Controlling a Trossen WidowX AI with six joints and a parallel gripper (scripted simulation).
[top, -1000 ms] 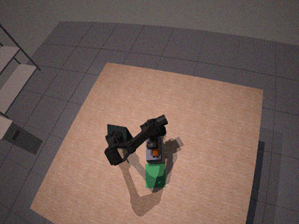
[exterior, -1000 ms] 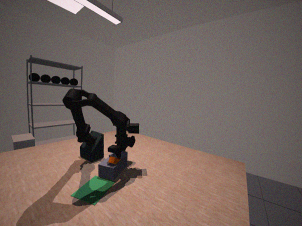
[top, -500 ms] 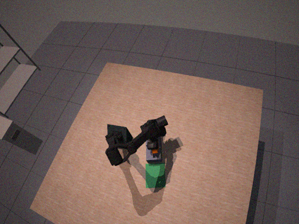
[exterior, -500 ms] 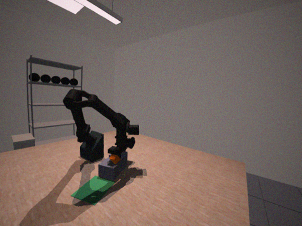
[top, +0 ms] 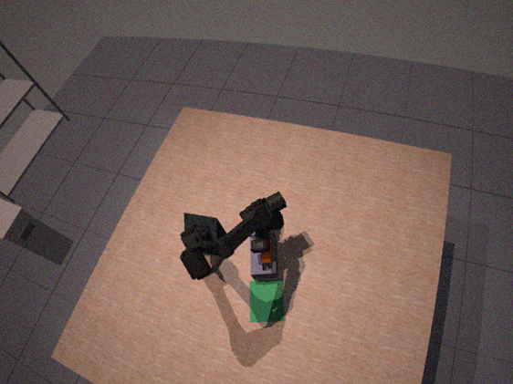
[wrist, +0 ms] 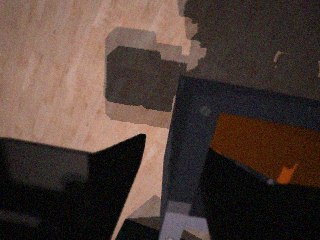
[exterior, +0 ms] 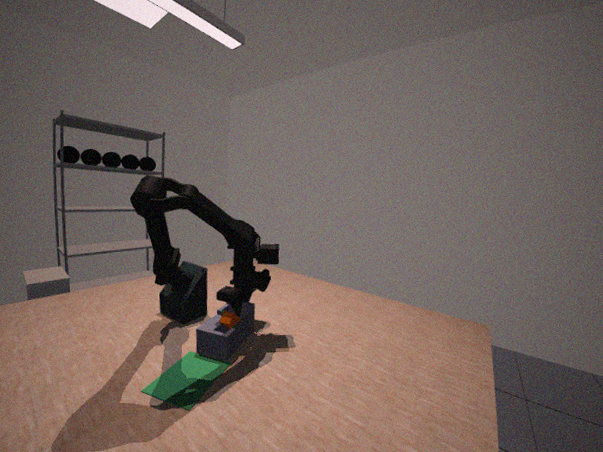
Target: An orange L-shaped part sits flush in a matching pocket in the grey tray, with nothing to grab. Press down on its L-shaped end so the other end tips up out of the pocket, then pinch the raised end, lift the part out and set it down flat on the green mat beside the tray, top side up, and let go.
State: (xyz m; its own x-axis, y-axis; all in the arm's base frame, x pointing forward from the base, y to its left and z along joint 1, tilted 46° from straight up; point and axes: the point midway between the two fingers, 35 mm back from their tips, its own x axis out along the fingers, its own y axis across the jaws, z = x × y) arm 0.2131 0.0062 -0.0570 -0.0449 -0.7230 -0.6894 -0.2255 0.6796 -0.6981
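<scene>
Right now the orange L-shaped part is 1 cm ahead of my gripper tip, 5 cm to the right of it and 1 cm below it. From my gripper tip the other things lie so: green mat 5 cm ahead, 23 cm to the right, 6 cm below.
</scene>
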